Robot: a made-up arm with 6 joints. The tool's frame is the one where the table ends.
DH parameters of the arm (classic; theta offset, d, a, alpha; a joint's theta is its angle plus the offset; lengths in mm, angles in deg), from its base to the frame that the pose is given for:
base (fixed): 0 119 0 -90
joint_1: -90 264 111 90
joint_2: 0 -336 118 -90
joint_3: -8.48 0 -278.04 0
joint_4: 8.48 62 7 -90
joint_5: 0 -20 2 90
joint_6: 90 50 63 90
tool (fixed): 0 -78 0 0
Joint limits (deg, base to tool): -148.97..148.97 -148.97..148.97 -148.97..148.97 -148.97..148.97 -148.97..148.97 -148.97..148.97
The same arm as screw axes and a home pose.
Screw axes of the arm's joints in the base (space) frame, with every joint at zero. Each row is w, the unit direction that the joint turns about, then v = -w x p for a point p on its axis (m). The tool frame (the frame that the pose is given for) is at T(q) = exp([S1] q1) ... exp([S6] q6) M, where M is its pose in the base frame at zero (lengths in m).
S1: w 0 1 0 v -0.119 0 0
S2: w -1 0 0 v 0 -0.23 0.264
S3: w 0 1 0 v -0.348 0 0.336
S4: w 0 1 0 v -0.073 0 0.377
S5: w 1 0 0 v 0 0.08 -0.326
S6: w 0 1 0 v -0.082 0 0.357
M =
1 0 0 0.42
0 1 0 0.376
0 0 1 0.004
0 0 0 1
Joint limits (deg, base to tool): -148.97..148.97 -148.97..148.97 -148.97..148.97 -148.97..148.97 -148.97..148.97 -148.97..148.97

